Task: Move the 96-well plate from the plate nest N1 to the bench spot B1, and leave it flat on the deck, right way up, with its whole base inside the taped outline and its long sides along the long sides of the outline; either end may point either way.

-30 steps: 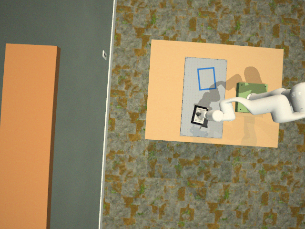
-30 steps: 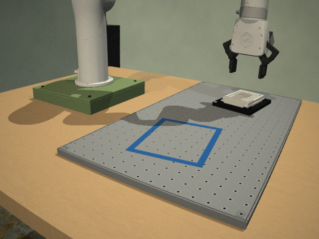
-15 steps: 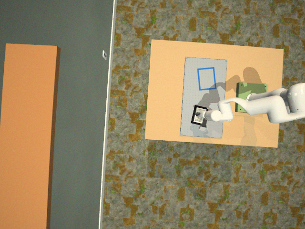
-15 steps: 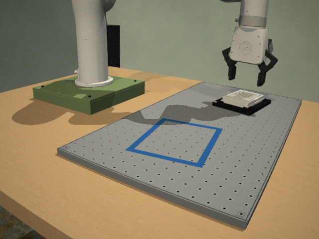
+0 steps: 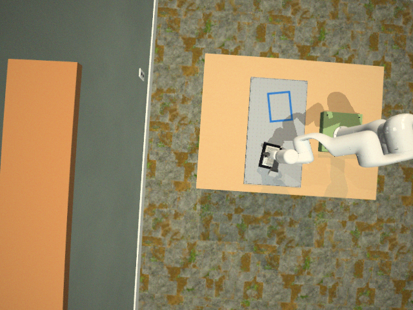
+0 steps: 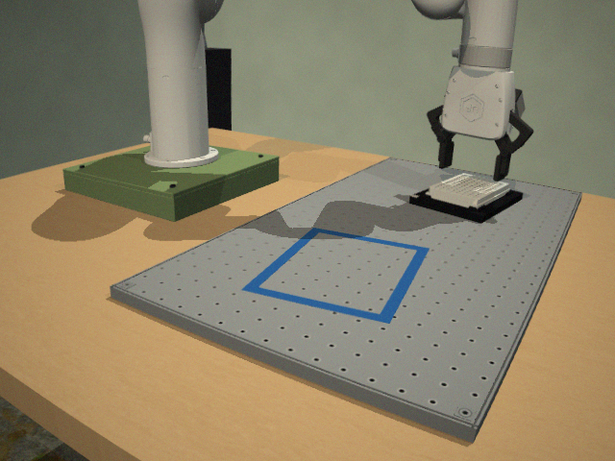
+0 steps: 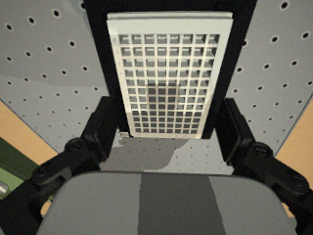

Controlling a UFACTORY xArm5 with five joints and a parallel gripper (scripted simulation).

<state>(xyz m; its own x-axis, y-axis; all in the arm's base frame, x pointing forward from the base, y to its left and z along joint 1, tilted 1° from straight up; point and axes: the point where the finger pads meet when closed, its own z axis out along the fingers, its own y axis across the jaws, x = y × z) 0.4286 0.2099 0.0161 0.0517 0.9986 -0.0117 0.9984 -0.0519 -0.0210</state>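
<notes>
My hand is 4 cm above the white 96-well plate. The rest, counted from my hand: black plate nest 5 cm below.
</notes>
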